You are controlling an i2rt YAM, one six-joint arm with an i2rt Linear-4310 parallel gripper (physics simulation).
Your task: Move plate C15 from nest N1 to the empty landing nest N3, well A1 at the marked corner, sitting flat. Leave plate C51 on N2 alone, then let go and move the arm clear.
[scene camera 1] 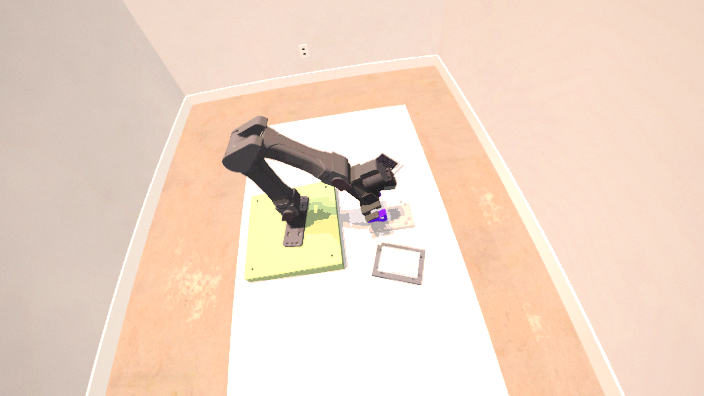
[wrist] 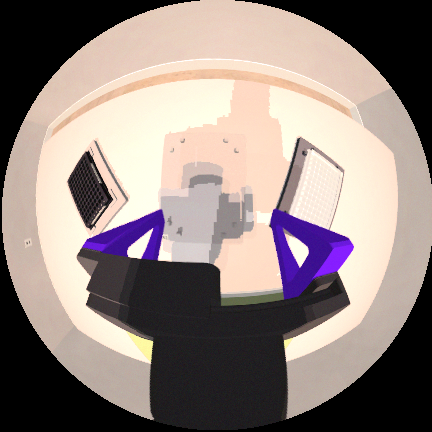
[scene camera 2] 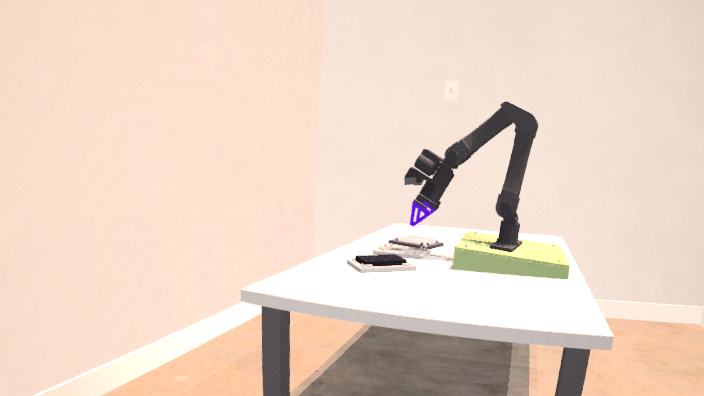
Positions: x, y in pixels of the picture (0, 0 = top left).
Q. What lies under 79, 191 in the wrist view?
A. A black perforated plate.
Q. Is my gripper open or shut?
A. Open.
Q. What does my gripper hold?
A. Nothing.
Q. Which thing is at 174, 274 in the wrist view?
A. My gripper.
